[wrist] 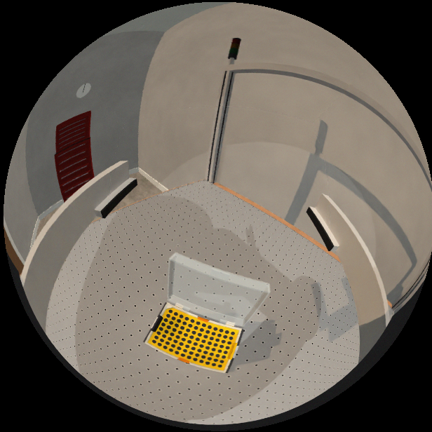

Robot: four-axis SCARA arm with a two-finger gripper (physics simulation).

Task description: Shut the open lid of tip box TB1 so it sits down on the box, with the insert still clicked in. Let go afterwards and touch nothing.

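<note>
Clear lid (230,298), yellow insert (185,336): both seen.
</note>
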